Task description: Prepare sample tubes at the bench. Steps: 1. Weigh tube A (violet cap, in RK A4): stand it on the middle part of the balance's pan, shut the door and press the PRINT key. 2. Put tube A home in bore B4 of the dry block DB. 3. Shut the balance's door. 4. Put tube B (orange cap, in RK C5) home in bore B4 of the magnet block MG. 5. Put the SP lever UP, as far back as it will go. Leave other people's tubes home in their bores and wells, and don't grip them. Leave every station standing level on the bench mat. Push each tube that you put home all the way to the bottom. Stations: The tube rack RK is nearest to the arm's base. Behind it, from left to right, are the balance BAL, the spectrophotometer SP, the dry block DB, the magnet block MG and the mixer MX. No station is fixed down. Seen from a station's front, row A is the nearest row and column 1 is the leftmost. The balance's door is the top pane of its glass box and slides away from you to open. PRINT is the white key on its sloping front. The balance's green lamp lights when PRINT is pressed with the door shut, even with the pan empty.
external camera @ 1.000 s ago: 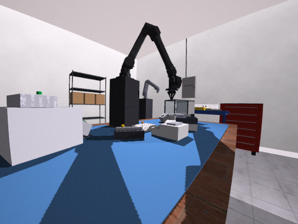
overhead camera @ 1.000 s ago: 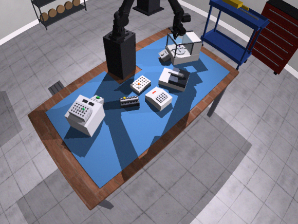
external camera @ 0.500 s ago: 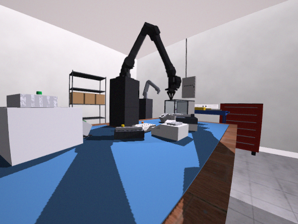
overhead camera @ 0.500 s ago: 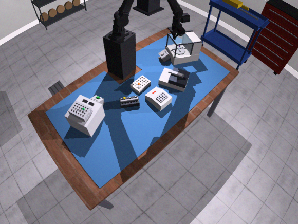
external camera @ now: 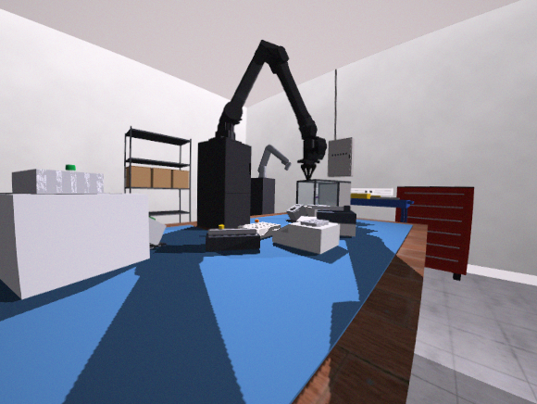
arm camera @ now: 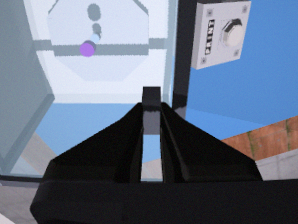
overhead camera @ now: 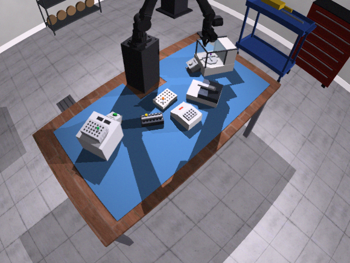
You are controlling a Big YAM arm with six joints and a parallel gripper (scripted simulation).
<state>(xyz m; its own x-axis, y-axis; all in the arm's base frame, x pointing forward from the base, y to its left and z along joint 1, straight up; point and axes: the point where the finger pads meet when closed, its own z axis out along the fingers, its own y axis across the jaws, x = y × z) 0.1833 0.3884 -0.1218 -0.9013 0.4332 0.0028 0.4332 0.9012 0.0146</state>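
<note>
Right now my hand is 15 cm above the print key, 8 cm to the left of it and 4 cm past it. Round my hand: tube rack RK: 40 cm to the right, 21 cm below, 4 cm ahead; violet-capped tube: 12 cm below, 5 cm to the left, 3 cm ahead; SP lever: 19 cm to the right, 19 cm ahead, 13 cm below.
</note>
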